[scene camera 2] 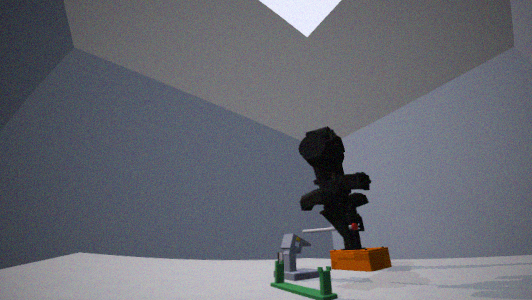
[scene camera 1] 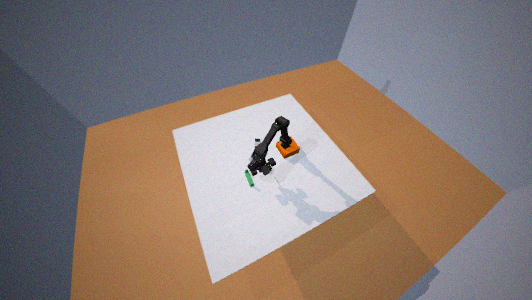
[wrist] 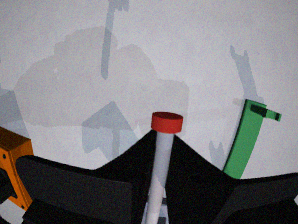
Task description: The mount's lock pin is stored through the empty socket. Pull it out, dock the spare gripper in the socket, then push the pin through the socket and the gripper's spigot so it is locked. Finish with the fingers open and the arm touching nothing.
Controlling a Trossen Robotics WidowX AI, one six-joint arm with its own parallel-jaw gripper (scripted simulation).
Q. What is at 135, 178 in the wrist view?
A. My gripper.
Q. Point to a green cradle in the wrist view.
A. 253, 112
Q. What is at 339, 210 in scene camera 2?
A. My gripper.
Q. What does my gripper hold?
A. A lock pin.
